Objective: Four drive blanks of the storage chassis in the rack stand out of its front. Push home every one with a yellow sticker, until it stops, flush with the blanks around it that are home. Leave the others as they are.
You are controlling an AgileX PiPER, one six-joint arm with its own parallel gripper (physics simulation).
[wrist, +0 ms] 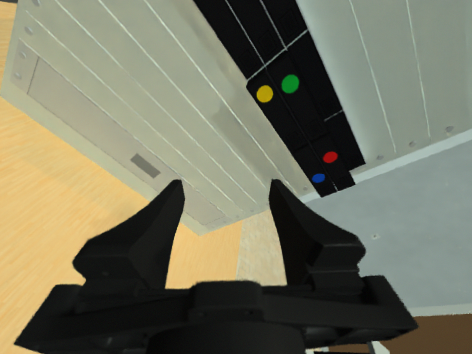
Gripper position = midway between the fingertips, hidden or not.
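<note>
Gripper (227, 189) in view. Rack (150, 99) too.
</note>
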